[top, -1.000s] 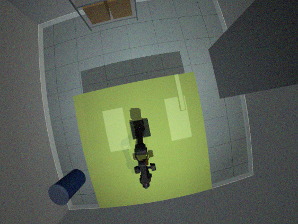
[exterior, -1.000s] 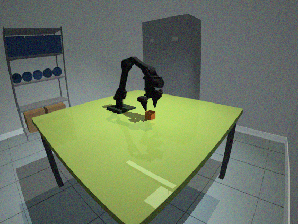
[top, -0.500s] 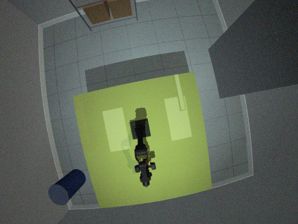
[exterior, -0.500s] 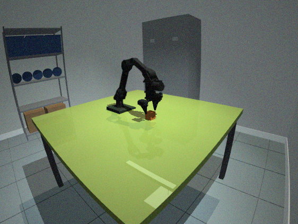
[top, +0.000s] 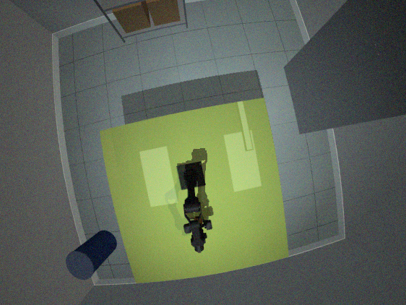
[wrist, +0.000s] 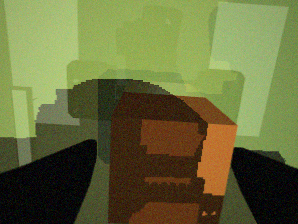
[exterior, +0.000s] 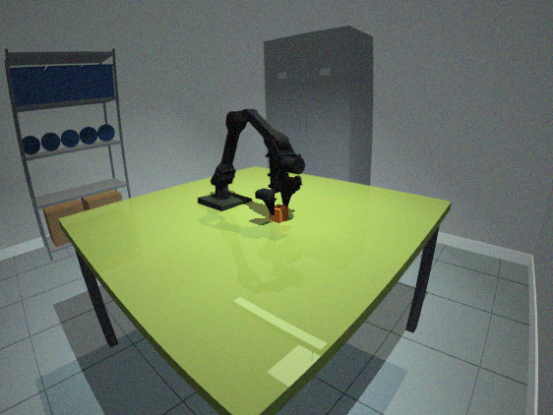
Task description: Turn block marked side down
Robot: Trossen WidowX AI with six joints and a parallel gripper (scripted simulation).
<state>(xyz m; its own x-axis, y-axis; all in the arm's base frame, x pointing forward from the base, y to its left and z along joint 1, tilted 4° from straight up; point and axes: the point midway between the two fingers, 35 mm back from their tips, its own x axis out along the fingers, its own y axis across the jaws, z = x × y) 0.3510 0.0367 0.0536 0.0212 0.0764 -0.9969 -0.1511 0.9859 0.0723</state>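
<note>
Now: the orange block 10 mm below my gripper tip and 10 mm behind it.
</note>
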